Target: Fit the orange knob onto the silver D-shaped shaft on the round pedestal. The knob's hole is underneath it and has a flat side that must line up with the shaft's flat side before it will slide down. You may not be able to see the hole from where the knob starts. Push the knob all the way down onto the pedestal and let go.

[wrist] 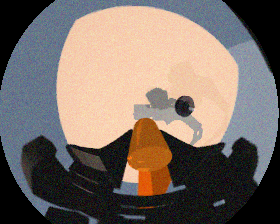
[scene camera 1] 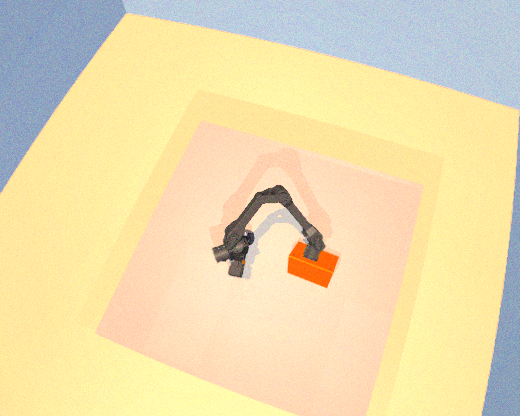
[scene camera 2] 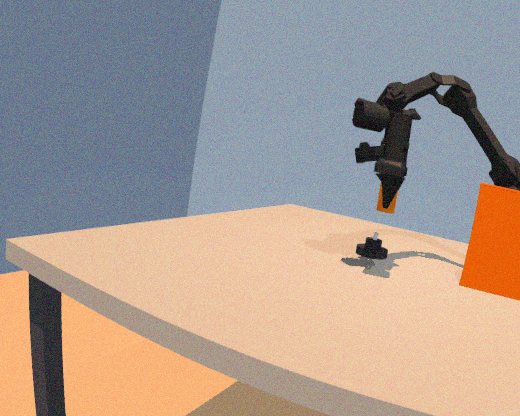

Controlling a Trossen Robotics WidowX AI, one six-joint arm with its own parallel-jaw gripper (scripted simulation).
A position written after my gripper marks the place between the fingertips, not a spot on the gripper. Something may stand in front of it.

Note:
In view: my gripper (scene camera 2: pixel 386 207).
My gripper shows as well in the wrist view (wrist: pixel 145 132).

